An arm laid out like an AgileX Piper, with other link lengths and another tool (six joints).
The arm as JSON. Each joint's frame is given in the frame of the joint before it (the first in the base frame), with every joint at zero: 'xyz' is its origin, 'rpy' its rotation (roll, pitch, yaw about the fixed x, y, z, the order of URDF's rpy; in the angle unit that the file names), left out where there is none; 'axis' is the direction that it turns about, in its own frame. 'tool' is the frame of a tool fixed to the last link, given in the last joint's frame.
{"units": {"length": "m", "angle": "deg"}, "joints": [
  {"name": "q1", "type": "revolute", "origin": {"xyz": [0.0, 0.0, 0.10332]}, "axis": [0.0, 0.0, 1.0]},
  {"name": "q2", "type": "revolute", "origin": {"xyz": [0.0, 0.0, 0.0]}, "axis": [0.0, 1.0, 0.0]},
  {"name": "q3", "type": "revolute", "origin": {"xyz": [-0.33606, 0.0, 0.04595]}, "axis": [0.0, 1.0, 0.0]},
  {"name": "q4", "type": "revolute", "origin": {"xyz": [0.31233, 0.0, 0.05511]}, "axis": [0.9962, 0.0, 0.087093]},
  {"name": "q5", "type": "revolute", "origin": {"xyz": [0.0, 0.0, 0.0]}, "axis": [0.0, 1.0, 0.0]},
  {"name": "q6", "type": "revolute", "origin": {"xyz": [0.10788, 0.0, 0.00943]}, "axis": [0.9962, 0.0, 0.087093]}
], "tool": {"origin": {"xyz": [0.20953, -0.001, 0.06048], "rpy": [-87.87, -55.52, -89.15]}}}
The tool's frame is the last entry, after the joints.
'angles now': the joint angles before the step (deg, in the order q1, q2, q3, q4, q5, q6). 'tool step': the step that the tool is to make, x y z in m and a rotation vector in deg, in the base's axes. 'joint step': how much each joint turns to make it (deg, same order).
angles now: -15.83 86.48 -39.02 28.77 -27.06 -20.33
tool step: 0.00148 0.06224 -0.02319 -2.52 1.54 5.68
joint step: 7.16 -0.07 5.24 0.15 -5.14 -1.24
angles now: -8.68 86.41 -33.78 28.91 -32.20 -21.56
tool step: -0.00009 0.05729 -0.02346 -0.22 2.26 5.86
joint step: 5.96 -0.04 3.13 -0.32 -0.95 0.12
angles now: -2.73 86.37 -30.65 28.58 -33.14 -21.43
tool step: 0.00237 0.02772 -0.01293 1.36 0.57 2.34
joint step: 3.18 1.11 0.77 -0.14 -0.87 1.96
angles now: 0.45 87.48 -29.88 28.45 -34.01 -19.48
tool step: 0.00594 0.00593 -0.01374 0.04 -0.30 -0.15
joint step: 1.51 3.53 0.00 0.00 -3.81 1.70
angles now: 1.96 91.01 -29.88 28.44 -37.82 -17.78
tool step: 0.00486 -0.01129 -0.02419 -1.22 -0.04 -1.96
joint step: 0.08 5.97 -0.05 0.00 -6.20 1.49
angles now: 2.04 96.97 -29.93 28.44 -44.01 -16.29
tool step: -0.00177 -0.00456 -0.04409 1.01 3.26 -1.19
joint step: -0.01 5.59 -0.05 -0.01 -1.79 2.20
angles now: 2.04 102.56 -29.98 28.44 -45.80 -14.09
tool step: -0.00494 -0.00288 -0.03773 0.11 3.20 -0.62
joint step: 0.00 4.58 0.05 0.01 -1.27 0.94
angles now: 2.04 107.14 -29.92 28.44 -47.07 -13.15
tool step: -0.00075 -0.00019 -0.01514 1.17 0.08 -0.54
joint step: 0.05 2.70 0.00 -0.98 -1.90 2.81
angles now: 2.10 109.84 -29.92 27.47 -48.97 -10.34
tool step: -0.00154 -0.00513 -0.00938 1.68 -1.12 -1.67
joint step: 0.00 2.50 0.06 -0.29 -2.77 3.60
